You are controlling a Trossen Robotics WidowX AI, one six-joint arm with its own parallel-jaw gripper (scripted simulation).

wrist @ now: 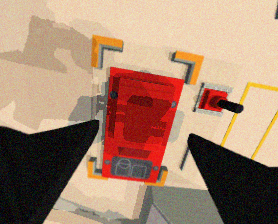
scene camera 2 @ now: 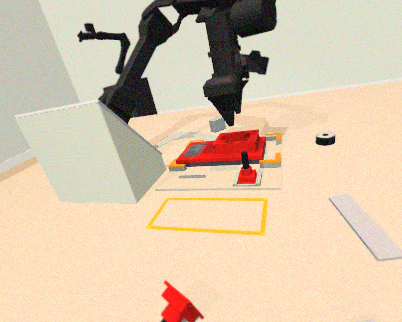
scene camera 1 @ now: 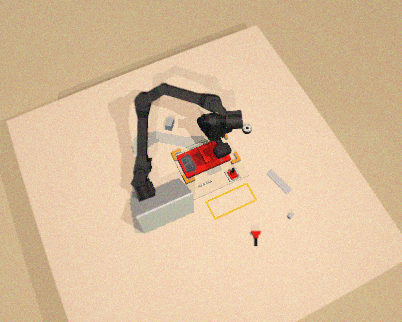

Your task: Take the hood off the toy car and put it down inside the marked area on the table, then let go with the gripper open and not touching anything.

Labels:
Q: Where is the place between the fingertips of my gripper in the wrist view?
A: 144, 131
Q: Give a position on a red hood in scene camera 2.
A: At 232, 142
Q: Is my gripper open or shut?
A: Open.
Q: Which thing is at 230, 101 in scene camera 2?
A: My gripper.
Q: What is my gripper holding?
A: Nothing.

